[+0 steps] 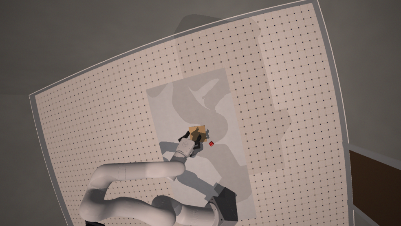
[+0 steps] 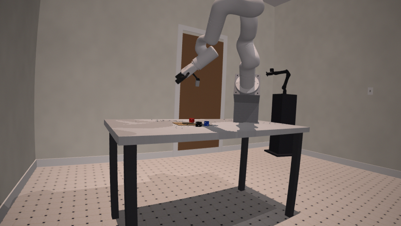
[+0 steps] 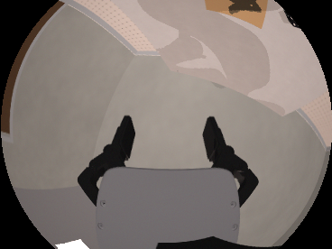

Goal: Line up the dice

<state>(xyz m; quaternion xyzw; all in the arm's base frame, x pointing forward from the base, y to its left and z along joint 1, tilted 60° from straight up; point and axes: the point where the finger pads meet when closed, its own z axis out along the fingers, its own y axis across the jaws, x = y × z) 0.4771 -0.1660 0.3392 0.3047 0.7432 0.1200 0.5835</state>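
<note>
The red die lies 280 mm below my hand, 130 mm behind it and 100 mm to the right of it. From my hand the other things lie so: black die 280 mm below, 140 mm to the left, 130 mm behind; then blue die 280 mm below, 190 mm behind, 100 mm to the left; then tan mat 300 mm below, 60 mm behind, 20 mm to the left.
</note>
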